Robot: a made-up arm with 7 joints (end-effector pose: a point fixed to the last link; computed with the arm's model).
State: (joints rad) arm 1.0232 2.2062 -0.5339 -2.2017 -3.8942 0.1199 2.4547
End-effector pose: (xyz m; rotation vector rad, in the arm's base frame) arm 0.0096 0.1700 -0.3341 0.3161 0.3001 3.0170
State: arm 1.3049 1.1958 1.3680 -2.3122 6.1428 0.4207 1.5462
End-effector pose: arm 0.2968 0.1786 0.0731 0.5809 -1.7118 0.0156
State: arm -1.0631 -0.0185 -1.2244 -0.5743 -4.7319 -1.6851 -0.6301
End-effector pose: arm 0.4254 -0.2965 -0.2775 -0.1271 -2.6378 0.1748
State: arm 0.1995 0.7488 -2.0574 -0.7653 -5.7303 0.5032 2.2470
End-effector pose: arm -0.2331 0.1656 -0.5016 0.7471 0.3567 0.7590
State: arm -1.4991 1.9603 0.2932 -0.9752 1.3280 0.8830 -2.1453
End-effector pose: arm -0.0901 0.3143 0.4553 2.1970 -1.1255 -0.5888
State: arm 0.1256 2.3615 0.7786 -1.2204 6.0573 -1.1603 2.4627
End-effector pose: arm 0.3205 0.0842 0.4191 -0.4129 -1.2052 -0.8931
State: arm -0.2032 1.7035 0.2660 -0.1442 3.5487 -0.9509 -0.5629
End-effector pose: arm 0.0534 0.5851 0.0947 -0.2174 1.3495 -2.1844
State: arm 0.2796 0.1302 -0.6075 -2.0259 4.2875 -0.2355 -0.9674
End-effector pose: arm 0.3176 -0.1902 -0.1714 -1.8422 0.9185 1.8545
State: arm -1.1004 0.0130 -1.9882 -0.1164 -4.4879 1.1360 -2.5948
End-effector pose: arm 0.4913 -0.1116 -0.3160 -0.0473 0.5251 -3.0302
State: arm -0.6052 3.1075 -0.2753 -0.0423 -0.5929 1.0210 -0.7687
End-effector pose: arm -0.3218 0.0528 0.4956 1.4377 1.5674 1.7068
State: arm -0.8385 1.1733 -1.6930 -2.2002 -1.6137 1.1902 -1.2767
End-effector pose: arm 0.1685 -0.1705 -0.2887 -2.1655 0.1454 1.1172
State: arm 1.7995 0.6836 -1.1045 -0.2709 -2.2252 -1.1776 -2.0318
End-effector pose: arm -0.5744 0.0842 0.1326 1.6605 2.4479 0.3547
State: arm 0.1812 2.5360 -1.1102 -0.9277 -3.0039 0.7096 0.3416
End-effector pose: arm 0.1448 0.5073 0.2015 0.2178 -1.0015 1.5733
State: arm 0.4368 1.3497 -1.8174 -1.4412 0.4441 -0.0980 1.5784
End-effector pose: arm -0.3006 0.1639 -0.3714 -0.0615 0.6364 0.5930
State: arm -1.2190 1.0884 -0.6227 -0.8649 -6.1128 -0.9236 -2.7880
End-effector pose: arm 0.5299 0.1677 0.1265 -2.1913 -0.2230 0.5235
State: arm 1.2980 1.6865 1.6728 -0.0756 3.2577 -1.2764 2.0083
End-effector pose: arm -0.1295 0.5560 0.1642 0.6969 0.9710 0.5357
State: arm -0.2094 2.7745 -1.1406 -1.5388 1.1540 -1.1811 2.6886
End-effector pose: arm 0.1851 0.4349 0.1321 -0.9954 -1.0941 0.8849
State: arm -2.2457 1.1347 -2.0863 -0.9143 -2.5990 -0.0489 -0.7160
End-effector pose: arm 0.5059 0.0638 0.2456 -0.6957 -1.6981 0.4088
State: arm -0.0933 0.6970 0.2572 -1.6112 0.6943 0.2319 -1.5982
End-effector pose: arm 0.4254 0.2118 -0.0638 1.3143 -1.1373 -1.0879
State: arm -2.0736 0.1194 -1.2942 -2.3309 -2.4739 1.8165 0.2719
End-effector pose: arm -0.1570 -0.3011 -0.0866 0.2041 2.4044 -1.1436
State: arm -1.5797 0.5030 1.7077 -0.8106 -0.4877 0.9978 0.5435
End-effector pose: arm 0.4537 0.3409 0.0878 -0.9222 -0.9880 1.4762
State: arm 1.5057 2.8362 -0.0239 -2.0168 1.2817 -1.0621 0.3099
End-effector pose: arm 0.0677 0.1787 -0.3623 -0.7456 -0.5036 -0.6638
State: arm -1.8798 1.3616 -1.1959 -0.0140 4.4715 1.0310 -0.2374
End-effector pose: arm 0.2849 0.4538 0.2530 2.5165 1.5468 -0.0159
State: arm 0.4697 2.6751 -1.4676 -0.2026 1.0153 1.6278 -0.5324
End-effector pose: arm 0.1711 0.3297 0.4656 1.9348 1.8934 1.3705
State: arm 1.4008 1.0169 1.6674 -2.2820 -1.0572 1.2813 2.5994
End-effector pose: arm 0.2398 0.2155 0.1595 0.9283 -2.9704 0.1832
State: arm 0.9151 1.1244 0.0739 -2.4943 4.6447 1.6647 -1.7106
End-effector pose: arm 0.2544 0.0110 -0.1931 2.2099 1.7686 -1.0133
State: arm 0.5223 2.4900 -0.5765 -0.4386 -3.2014 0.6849 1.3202
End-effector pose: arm 0.2283 0.4445 0.3190 -0.3598 -1.5504 2.0075
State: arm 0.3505 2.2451 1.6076 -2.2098 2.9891 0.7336 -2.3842
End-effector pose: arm 0.1072 -0.2363 0.2686 -0.4775 1.3171 2.2387
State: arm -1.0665 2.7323 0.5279 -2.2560 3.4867 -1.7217 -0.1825
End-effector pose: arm 0.0591 -0.2544 0.2545 1.1713 2.5523 -0.2658
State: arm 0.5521 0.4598 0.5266 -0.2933 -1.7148 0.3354 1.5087
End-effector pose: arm -0.2371 0.2867 -0.4648 0.9630 0.2811 0.2500
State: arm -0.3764 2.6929 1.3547 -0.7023 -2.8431 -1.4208 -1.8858
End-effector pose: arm -0.1495 0.0205 0.5615 -0.0378 -2.5277 1.6193
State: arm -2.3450 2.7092 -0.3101 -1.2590 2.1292 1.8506 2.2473
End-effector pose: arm -0.3815 0.2671 0.2519 -2.2162 -0.8112 1.4103
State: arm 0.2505 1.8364 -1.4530 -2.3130 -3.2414 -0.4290 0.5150
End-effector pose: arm -0.0451 0.0461 -0.3479 0.0490 0.0987 2.0520
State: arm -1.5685 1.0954 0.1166 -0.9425 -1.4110 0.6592 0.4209
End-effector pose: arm 0.3170 0.2144 0.4135 2.0812 -1.4760 0.5912
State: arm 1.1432 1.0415 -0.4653 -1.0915 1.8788 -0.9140 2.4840
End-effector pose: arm -0.2536 0.2943 -0.3877 0.6073 1.4707 -2.4470
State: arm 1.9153 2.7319 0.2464 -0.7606 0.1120 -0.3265 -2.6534
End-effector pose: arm 0.3066 0.4191 -0.2533 0.2723 -0.4973 1.3123
